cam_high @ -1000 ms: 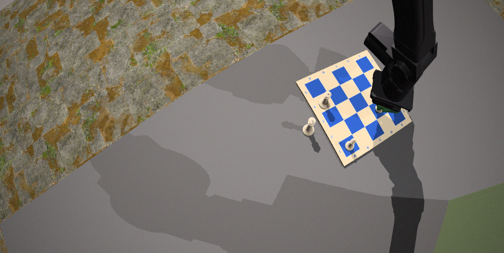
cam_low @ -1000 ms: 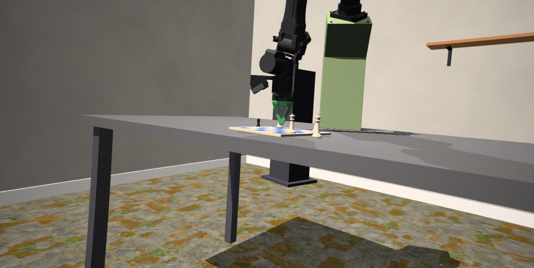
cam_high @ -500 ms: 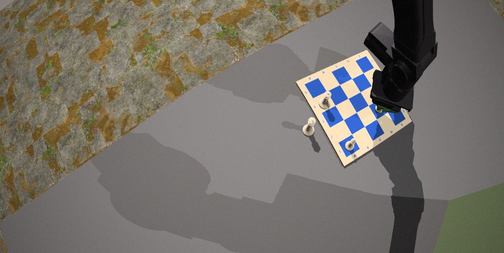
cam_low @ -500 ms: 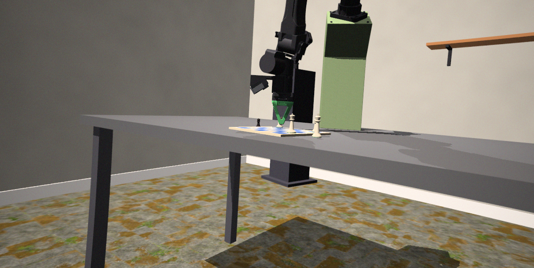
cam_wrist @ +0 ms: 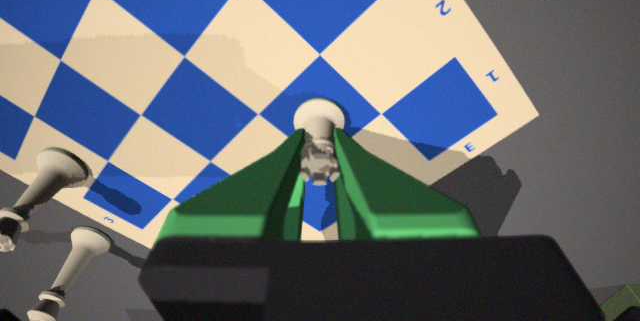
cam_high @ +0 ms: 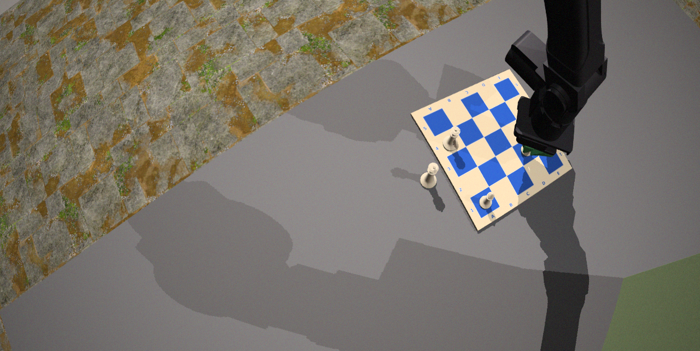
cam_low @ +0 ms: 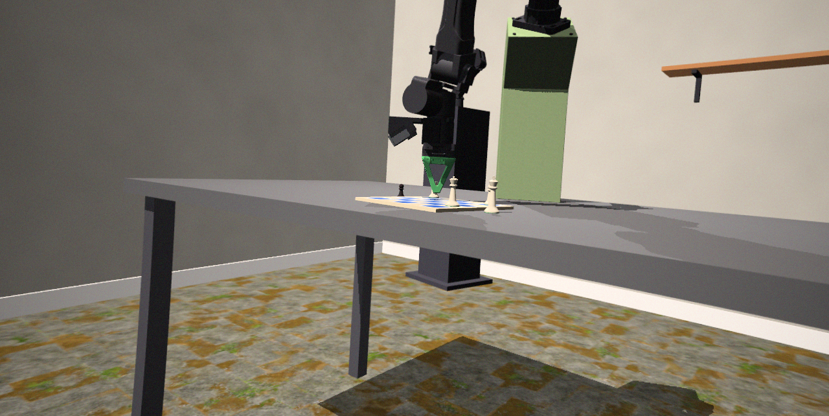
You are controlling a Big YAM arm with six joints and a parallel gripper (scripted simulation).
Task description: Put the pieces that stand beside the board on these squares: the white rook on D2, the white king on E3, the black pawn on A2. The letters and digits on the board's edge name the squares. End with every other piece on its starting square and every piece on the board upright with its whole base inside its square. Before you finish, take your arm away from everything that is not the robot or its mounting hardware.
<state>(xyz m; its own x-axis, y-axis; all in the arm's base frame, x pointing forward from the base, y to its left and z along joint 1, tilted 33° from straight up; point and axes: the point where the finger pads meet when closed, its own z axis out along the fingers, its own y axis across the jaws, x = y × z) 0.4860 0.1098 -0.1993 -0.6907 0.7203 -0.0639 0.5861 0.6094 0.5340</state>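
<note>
The board is 40 mm ahead of my hand, 40 mm to the left of it and 30 mm below it. From my hand the other things lie so: white pawn: 40 mm behind, 110 mm to the left; white king: 30 mm ahead, 180 mm to the left; black pawn: 10 mm ahead, 100 mm to the right, 20 mm below.
</note>
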